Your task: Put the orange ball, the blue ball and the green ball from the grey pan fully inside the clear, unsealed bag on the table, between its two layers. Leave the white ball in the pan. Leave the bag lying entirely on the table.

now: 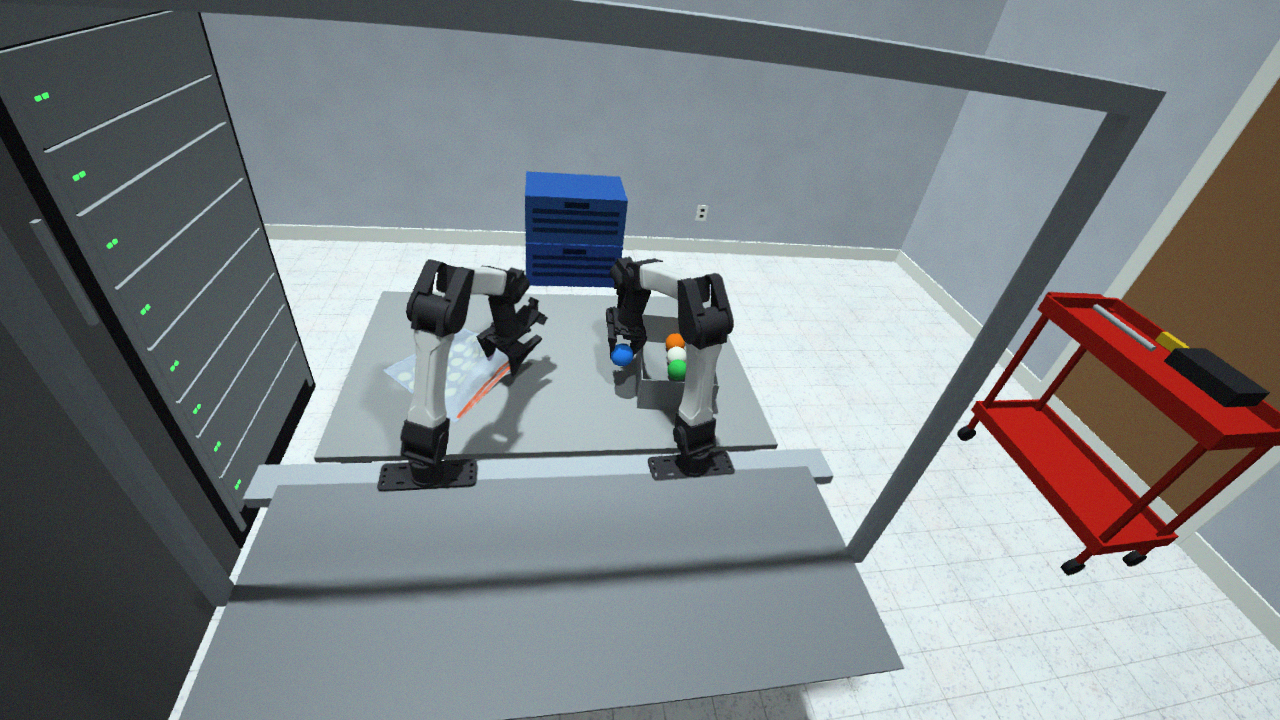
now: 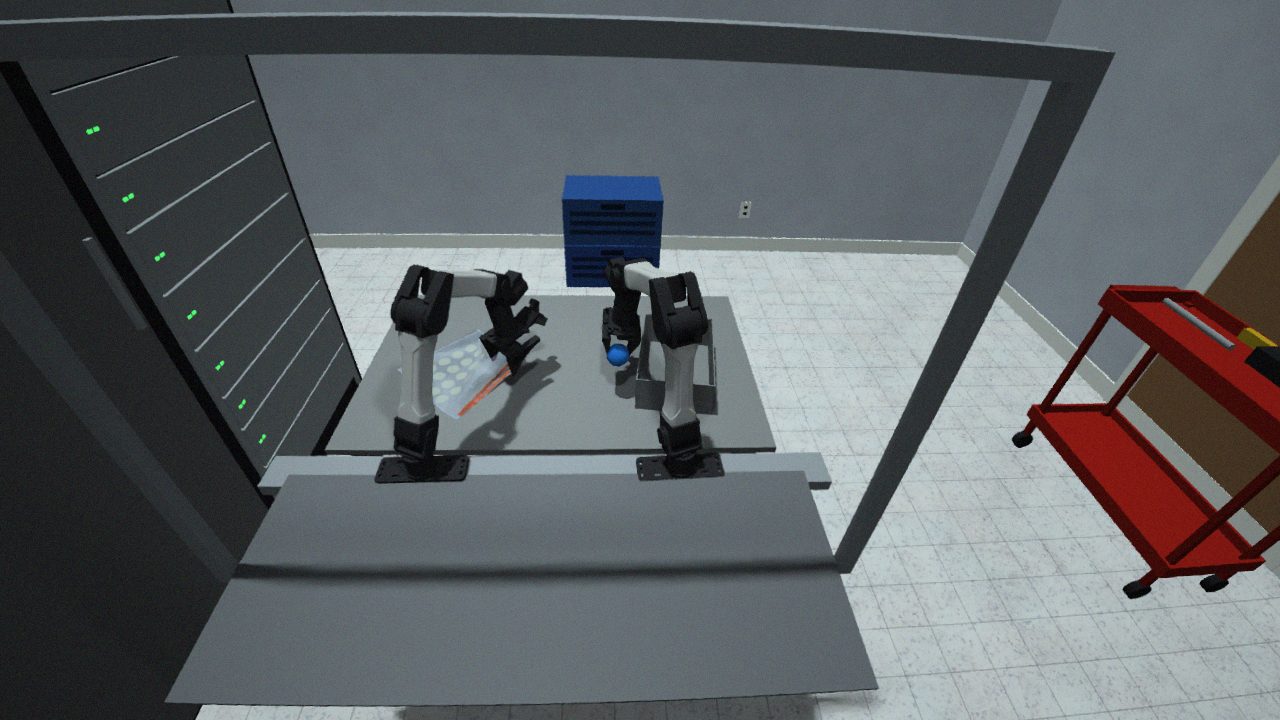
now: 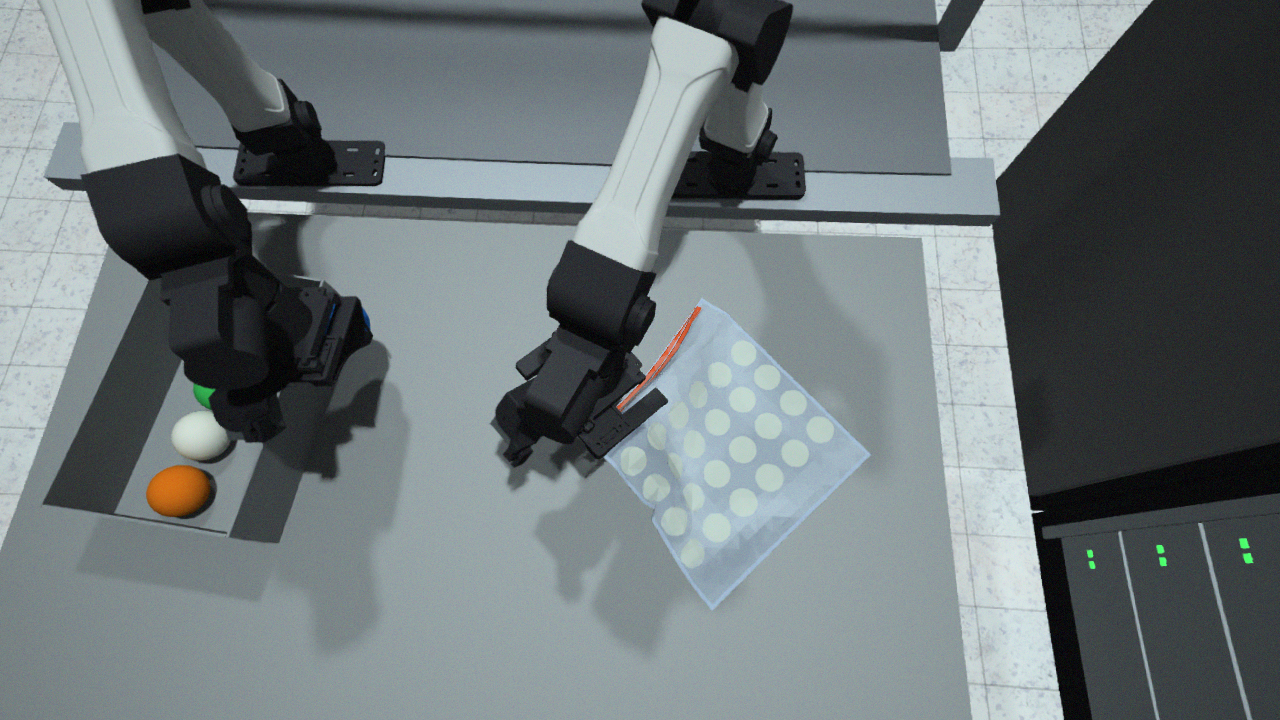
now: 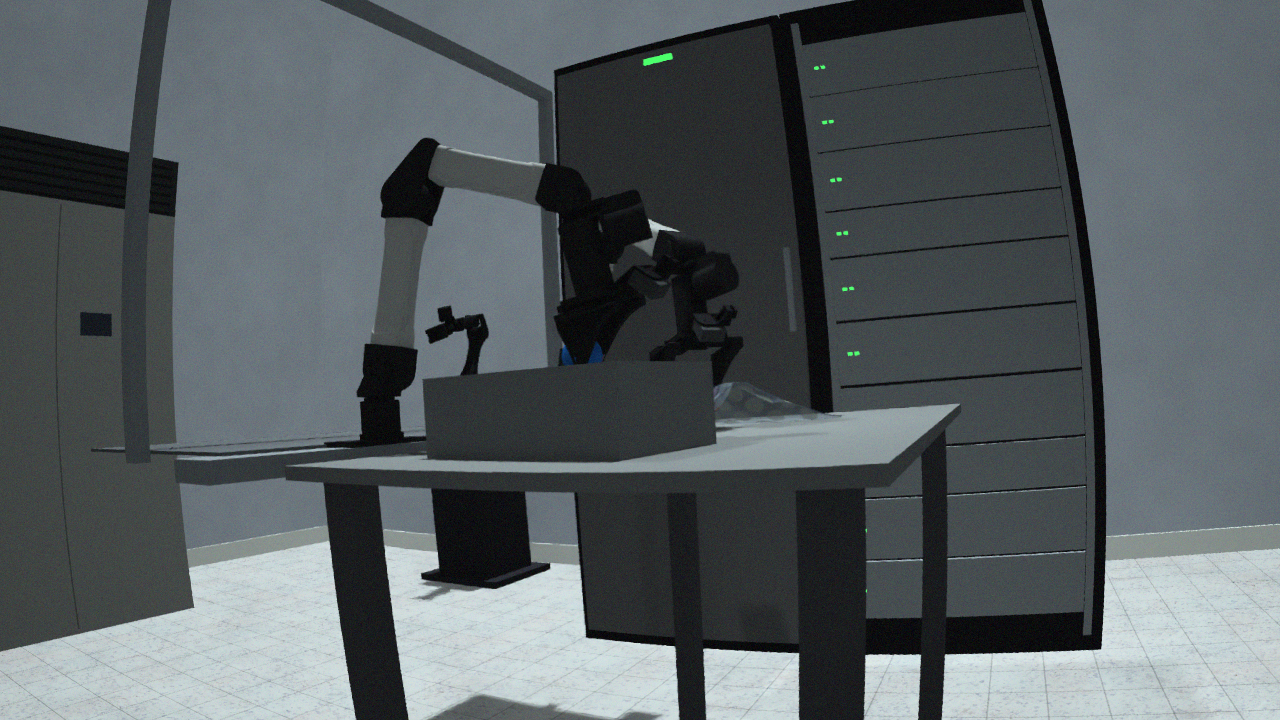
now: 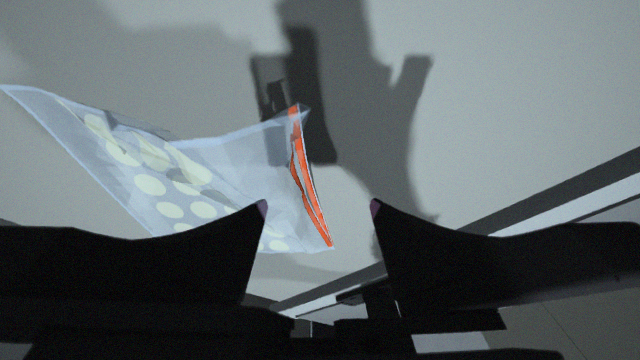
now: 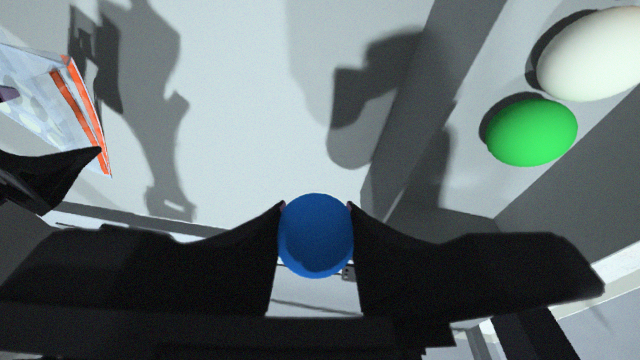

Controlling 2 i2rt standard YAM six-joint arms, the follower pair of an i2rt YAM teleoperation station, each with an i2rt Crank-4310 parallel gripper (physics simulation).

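The clear dotted bag [image 3: 742,425] [image 5: 277,150] lies on the table, part of it humped up; its two red-orange mouth strips stand slightly apart. My left gripper [image 5: 318,201] is open and empty, above the bag's mouth end. My right gripper [image 6: 316,204] is shut on the blue ball [image 6: 315,237] [image 1: 622,355] [image 2: 617,354] and holds it above the table beside the grey pan [image 1: 662,394] [image 4: 519,411]. The green ball [image 3: 204,394] [image 6: 531,132], the white ball [image 3: 198,437] [image 6: 590,55] and the orange ball [image 3: 179,490] [image 1: 674,341] lie in a row in the pan.
The grey table [image 3: 465,626] carries the pan and the bag, with a gap between them. The mounting beam [image 3: 501,188] runs along the table's edge by the arm bases. A tall dark cabinet [image 3: 1136,223] stands beyond the table's side nearest the bag.
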